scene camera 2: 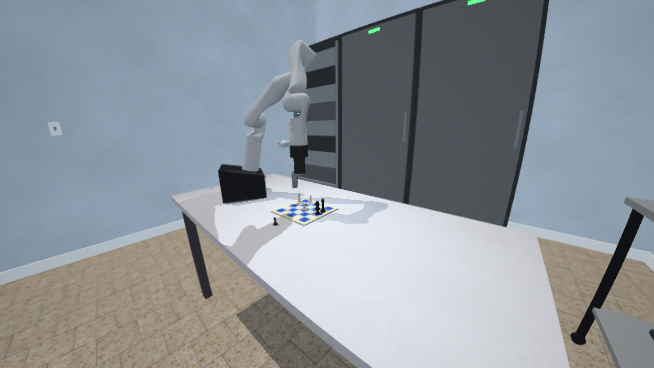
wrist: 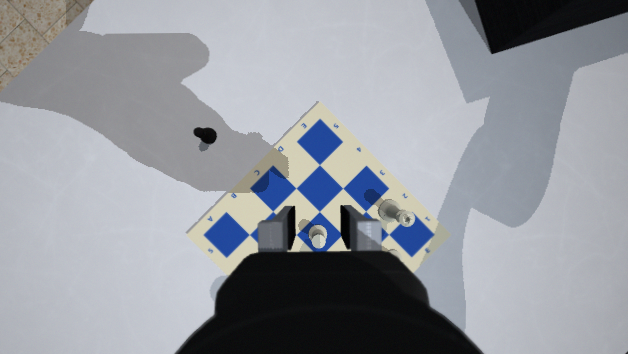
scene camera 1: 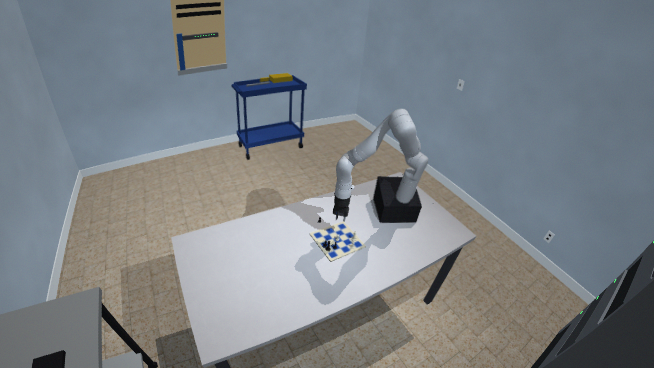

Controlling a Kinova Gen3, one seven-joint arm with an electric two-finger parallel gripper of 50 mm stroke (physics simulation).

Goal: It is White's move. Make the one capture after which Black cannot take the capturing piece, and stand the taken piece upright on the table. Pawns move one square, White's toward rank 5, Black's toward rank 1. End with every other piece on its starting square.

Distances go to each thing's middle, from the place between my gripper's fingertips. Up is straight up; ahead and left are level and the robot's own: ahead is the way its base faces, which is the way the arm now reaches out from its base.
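Scene:
My hand is 12 cm above the blue-and-cream chessboard (scene camera 1: 329,233), and it's also 2 cm short of the chessboard and 3 cm to the right of it.

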